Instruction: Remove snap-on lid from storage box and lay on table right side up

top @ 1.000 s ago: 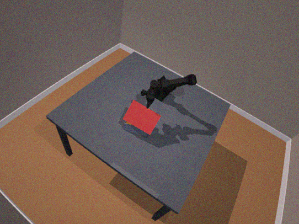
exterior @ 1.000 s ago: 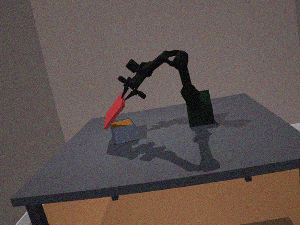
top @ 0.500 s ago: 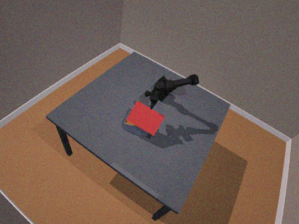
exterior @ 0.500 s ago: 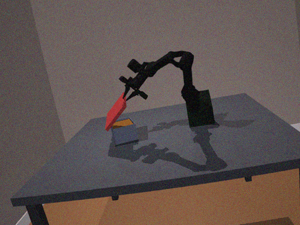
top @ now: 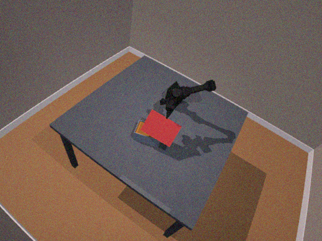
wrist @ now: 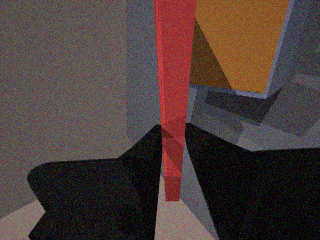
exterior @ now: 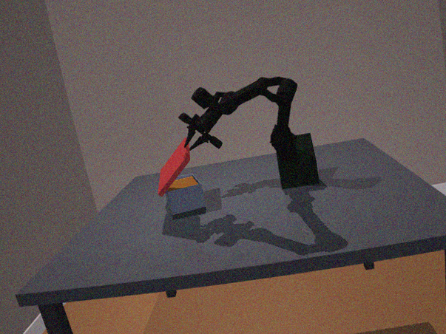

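Now: gripper tip 60 mm short of the red lid, 50 mm above it and 10 mm to the right of it. Also, from my gripper tip: storage box: 190 mm below, 80 mm ahead, 70 mm to the right.
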